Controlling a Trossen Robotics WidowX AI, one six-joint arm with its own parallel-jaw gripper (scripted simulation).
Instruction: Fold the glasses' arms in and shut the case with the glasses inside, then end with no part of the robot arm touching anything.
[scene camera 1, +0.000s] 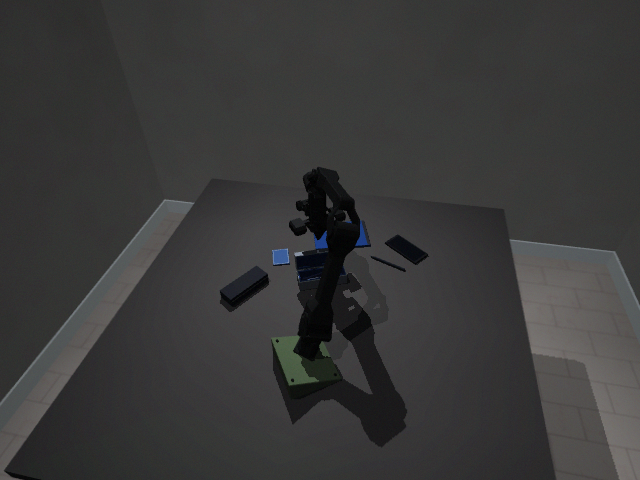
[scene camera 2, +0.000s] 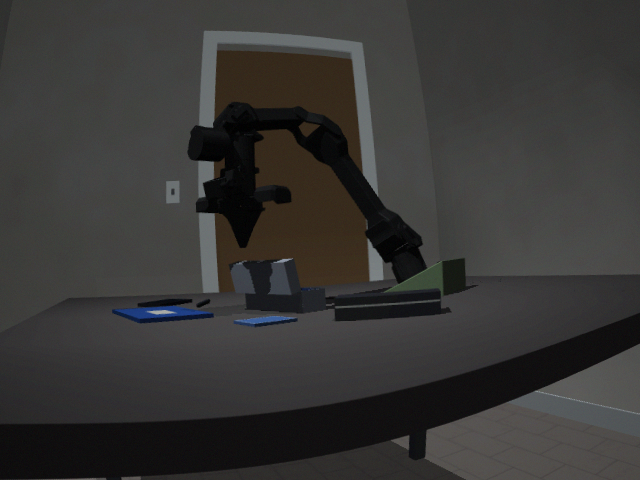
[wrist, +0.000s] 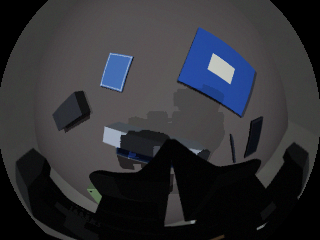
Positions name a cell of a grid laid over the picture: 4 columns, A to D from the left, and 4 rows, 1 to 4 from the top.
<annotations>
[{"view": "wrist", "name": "gripper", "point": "C3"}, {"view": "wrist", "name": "blue notebook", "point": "B2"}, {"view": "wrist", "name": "black box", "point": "A2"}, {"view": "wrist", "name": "glasses case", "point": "B3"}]
</annotations>
